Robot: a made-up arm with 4 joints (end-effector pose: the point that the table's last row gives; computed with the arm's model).
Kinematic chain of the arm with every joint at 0, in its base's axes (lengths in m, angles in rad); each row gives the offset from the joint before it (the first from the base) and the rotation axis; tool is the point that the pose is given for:
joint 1: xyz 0 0 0.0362 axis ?
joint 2: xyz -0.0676 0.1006 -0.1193 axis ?
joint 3: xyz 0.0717 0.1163 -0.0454 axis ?
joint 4: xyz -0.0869 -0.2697 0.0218 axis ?
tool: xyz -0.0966 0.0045 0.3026
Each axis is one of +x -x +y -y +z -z.
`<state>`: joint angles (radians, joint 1 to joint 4).
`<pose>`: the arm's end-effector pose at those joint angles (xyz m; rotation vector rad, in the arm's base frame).
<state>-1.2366 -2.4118 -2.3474 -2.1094</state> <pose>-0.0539 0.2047 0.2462 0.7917 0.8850 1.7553</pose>
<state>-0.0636 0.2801 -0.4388 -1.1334</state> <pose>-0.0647 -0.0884 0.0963 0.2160 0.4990 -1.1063</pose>
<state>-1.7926 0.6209 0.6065 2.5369</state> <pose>-0.1772 0.1857 0.2131 0.3707 -0.8750 -1.6382</pose>
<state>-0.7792 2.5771 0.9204 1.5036</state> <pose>-0.0423 0.3147 -0.4426 -0.5064 -2.2706 -1.0823</pose>
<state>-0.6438 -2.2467 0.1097 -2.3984</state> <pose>-0.2983 -0.1663 -0.2246 2.4598 -0.1874 -0.9967</pose>
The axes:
joint 1: -z
joint 2: +y
joint 3: -x
joint 4: +z

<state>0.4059 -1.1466 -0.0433 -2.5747</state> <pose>-0.2688 0.0953 0.0903 1.4599 -0.7104 -2.5024</pose>
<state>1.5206 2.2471 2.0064 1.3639</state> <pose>0.6671 -0.0384 -0.1444 1.1570 1.1299 1.9722</pose>
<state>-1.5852 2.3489 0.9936 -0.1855</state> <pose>-0.3573 0.2455 -0.2432 2.3037 -1.1481 -1.7176</pose>
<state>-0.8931 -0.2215 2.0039 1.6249</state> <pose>-0.5902 0.3275 0.0611 -2.1837 0.6634 1.3076</pose>
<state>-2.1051 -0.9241 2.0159 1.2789</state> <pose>-0.4663 -0.5180 -0.0361 -1.5741 -1.3738 1.3684</pose>
